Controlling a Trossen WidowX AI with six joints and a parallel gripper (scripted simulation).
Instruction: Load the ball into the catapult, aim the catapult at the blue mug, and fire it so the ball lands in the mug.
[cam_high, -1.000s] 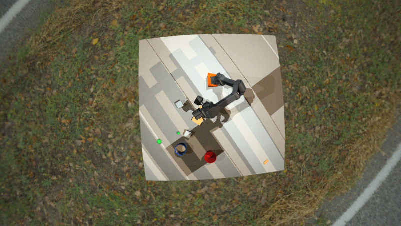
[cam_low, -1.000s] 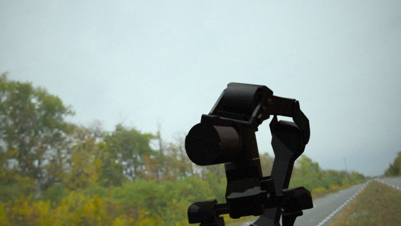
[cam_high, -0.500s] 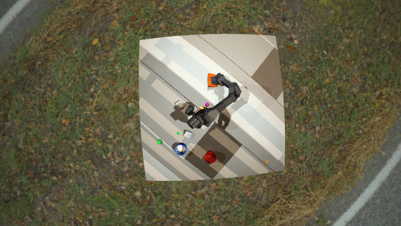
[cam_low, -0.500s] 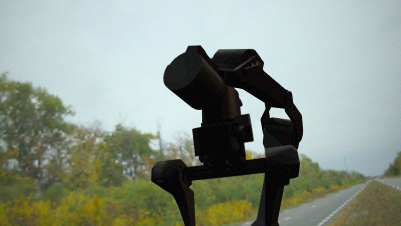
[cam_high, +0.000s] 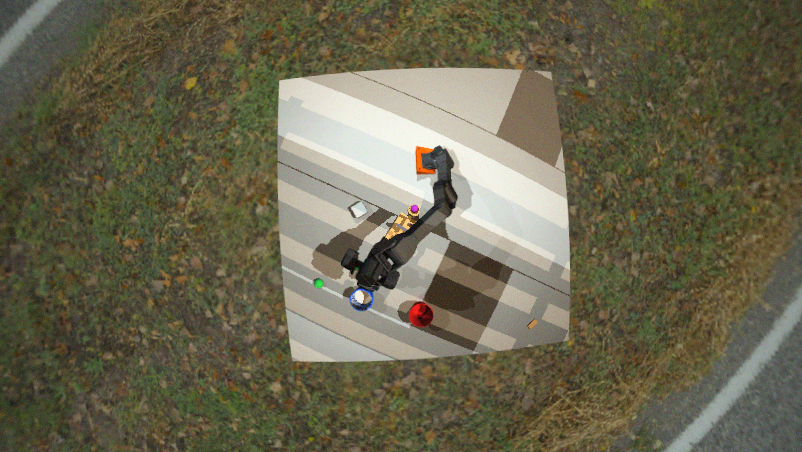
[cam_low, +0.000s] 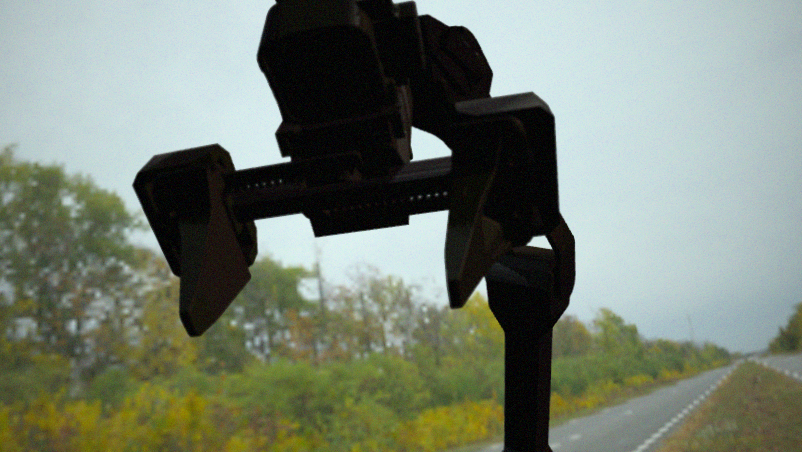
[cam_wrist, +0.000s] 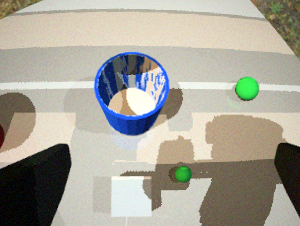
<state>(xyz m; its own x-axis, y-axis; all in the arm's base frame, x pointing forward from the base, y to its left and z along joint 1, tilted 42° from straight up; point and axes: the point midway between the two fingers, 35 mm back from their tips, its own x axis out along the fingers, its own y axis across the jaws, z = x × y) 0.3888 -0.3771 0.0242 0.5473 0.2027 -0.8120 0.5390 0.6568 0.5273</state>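
Right now the magenta ball is 230 mm behind my gripper tip, 210 mm to the left of it and 200 mm below it. Round my gripper tip: catapult 210 mm below, 180 mm to the left, 170 mm behind; then blue mug 230 mm below, 110 mm ahead, 40 mm to the right; then red mug 230 mm below, 190 mm to the left, 190 mm ahead.
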